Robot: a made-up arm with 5 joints.
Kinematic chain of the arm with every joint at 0, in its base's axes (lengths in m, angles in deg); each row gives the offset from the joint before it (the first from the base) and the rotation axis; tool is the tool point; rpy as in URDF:
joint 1: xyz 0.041 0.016 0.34 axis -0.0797 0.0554 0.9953
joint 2: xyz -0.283 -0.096 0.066 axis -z
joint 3: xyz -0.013 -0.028 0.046 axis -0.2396 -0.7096 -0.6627
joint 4: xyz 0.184 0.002 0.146 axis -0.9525 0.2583 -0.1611
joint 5: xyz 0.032 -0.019 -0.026 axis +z
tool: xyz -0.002 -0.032 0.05 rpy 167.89 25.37 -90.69
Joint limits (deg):
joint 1: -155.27..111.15
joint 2: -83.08..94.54
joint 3: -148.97..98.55
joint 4: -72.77..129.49
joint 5: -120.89..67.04
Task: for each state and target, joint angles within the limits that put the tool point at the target. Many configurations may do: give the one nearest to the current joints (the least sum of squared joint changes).
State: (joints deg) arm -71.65 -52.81 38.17 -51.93 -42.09
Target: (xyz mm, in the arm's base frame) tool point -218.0 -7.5 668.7
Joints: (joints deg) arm -36.38 -45.24 50.58 -47.24 -37.29
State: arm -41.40 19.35 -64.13 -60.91 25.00
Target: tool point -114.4 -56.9 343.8
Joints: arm -42.71 62.42 -84.66 -59.73 25.75
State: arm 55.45 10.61 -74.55 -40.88 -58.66
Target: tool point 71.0 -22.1 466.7
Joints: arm 87.59 -2.09 -53.21 -12.95 -34.70
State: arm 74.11 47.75 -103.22 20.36 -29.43
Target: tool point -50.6 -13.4 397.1
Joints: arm 46.64 25.02 -107.84 41.61 -33.09
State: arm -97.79 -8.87 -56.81 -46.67 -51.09
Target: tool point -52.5 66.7 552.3
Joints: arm -76.98 -22.47 -16.16 -27.04 -47.51
